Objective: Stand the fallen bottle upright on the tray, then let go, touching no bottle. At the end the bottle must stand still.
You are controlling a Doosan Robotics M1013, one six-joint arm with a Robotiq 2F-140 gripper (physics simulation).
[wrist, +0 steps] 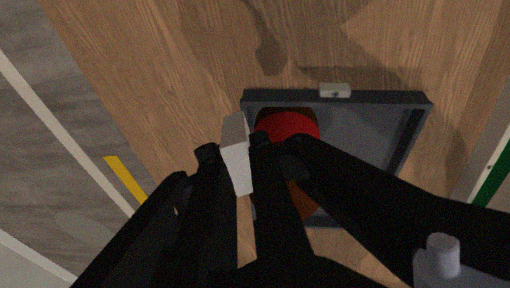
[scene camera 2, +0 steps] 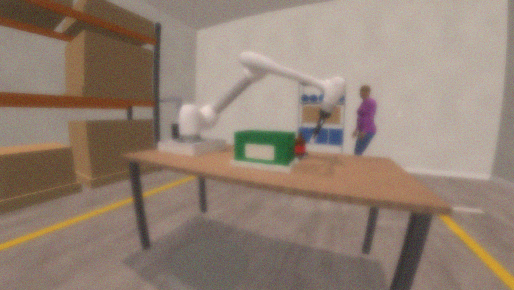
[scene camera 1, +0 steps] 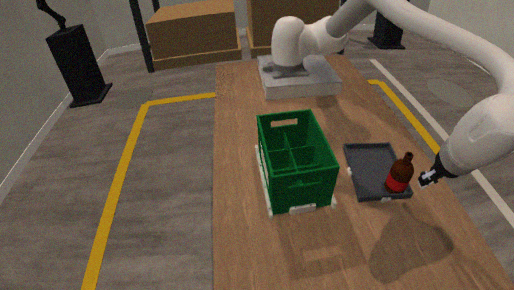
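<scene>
The brown bottle with a red label stands upright on the dark grey tray, in a corner at the table's outer side. In the wrist view the fingers hide much of its upper part. My gripper is shut with nothing between its fingers. It is beside the bottle, past the tray's edge and above the table; in scene camera 1 a small gap shows between the fingertips and the bottle. The tray is hidden behind the crate in scene camera 2.
A green divided crate stands next to the tray, on the side away from my gripper. The arm's base plate is at the far end of the wooden table. A person in purple stands behind the table.
</scene>
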